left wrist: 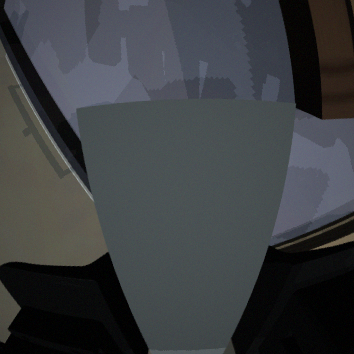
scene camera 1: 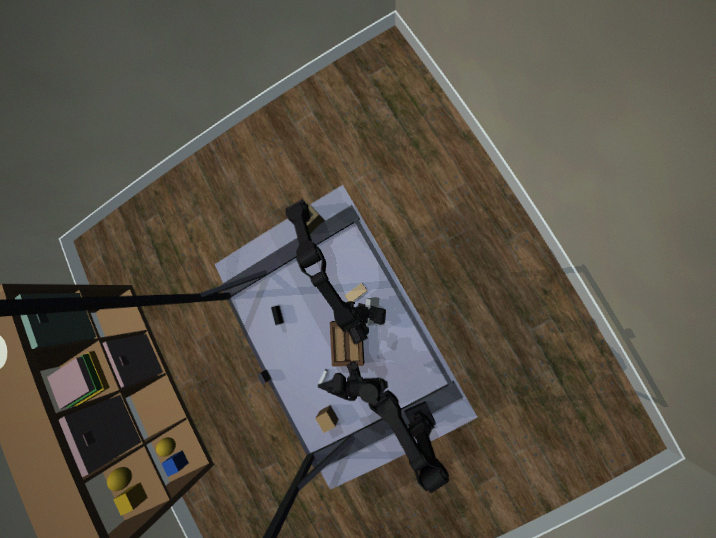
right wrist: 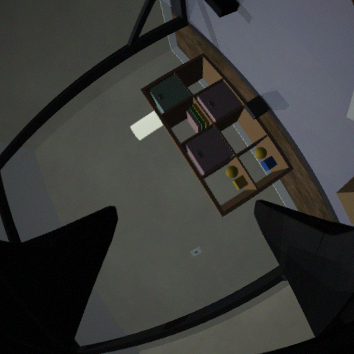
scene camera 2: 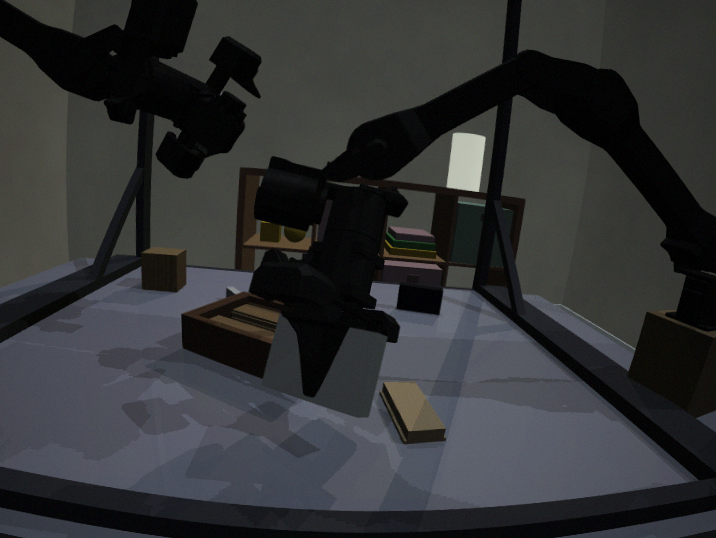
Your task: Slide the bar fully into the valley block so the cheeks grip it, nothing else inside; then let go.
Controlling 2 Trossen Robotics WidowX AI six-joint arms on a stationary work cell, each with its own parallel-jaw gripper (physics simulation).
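Places are measured from the left arm's base along level axes (x back, y left, z down), in millimetres.
Pixels of known places: left gripper, fingertip midpoint: (scene camera 1: 375, 309) (scene camera 2: 316, 397); right gripper, fingertip midpoint: (scene camera 1: 322, 388) (right wrist: 185, 210); left arm's base, link origin: (scene camera 1: 303, 214) (scene camera 2: 695, 322); right arm's base, link origin: (scene camera 1: 420, 418).
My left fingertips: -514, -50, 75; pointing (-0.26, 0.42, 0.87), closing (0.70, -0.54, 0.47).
For each thing: its top centre in the pictures, then the offset to it from my left fingertips, as dx, dy, dz.
- grey bar, top centre: (scene camera 2: 324, 318) (scene camera 1: 370, 312) +6, -16, -73
- brown wooden frame, top centre: (scene camera 2: 268, 317) (scene camera 1: 346, 344) -25, -201, -3
- pale wooden piece, top centre: (left wrist: 310, 266) (scene camera 2: 412, 403) (scene camera 1: 355, 293) +114, -22, +32
- whitish piece, top centre: (scene camera 2: 236, 292) (scene camera 1: 322, 377) -68, -394, +23
- wooden cube, top centre: (scene camera 2: 164, 251) (scene camera 1: 325, 422) -217, -498, -27
- black block, top centre: (scene camera 2: 421, 286) (scene camera 1: 275, 315) +287, -365, -3
The grey bar (scene camera 1: 368, 302) (scene camera 2: 361, 370) (left wrist: 190, 175) is a broad flat slab, held a little tilted beside the valley block. My left gripper (scene camera 2: 310, 393) (left wrist: 187, 251) is shut on it. The valley block, seemingly the brown wooden frame (scene camera 1: 333, 347) (scene camera 2: 222, 347) (left wrist: 337, 75) with pale wooden cheeks inside, stands on the table. The left wrist hides part of it, and its gap cannot be judged fully. The bar is outside it. My right gripper (scene camera 2: 225, 133) (right wrist: 185, 210) is open and empty, raised high beyond the frame.
A pale wooden piece (scene camera 1: 355, 292) (scene camera 2: 412, 407) lies flat near the left gripper. A whitish piece (scene camera 1: 322, 378) (scene camera 2: 232, 290) lies beyond the frame. A wooden cube (scene camera 1: 326, 418) (scene camera 2: 163, 269) and a black block (scene camera 1: 277, 314) (scene camera 2: 419, 297) stand on the table. Dark posts rise at its edges.
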